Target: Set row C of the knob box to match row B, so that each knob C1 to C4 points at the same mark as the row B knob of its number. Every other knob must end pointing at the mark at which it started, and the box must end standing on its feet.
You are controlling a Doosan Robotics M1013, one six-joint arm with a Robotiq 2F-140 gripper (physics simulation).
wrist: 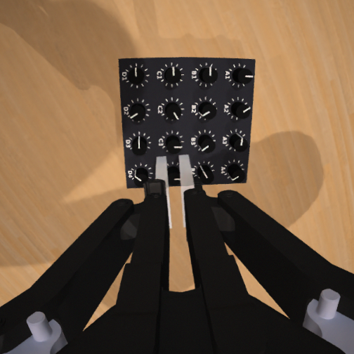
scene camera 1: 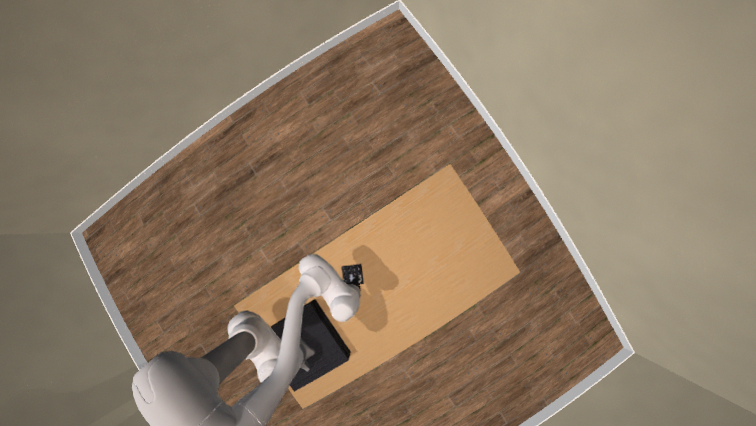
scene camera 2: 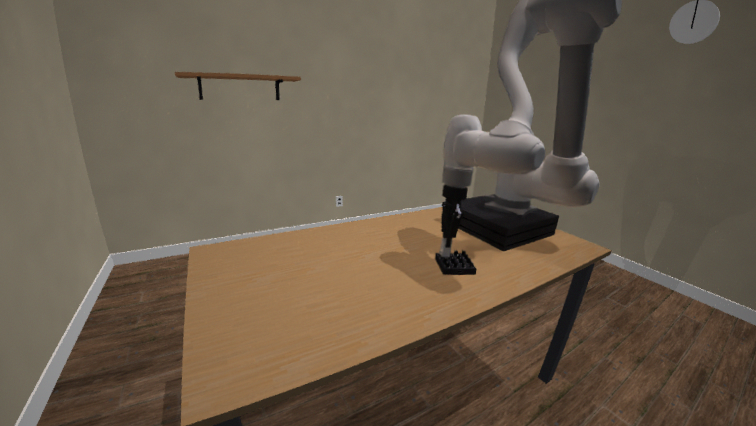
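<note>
The black knob box stands upright on the table. My gripper points down at the box, its pale fingertips shut on knob C4, which is partly hidden; its white line points about right in the wrist view. There, C1 points up, C2 lower right and C3 right. B1 points up, B2 and B3 lower left. B4 has a slanted line, upper left to lower right; its label is partly hidden.
Knob D4 is close beside the left finger. Rows A and D flank rows B and C. The wooden table carries the arm's black base block. A wall shelf hangs behind.
</note>
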